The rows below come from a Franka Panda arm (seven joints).
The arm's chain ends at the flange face. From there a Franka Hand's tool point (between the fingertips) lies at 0.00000 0.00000 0.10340 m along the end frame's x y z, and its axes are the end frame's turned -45 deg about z.
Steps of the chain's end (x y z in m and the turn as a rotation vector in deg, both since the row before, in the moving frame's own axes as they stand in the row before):
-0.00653 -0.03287 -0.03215 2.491 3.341 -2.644
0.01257 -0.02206 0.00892 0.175 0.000 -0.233
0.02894 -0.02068 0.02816 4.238 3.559 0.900
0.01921 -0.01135 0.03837 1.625 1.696 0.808
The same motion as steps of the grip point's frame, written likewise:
0.02608 -0.02695 -0.03242 -0.601 4.124 -2.644
0.02471 -0.00693 0.00892 0.124 0.124 -0.233
0.04503 0.00505 0.02768 0.480 5.513 0.900
0.02585 0.00568 0.03828 -0.050 2.348 0.808

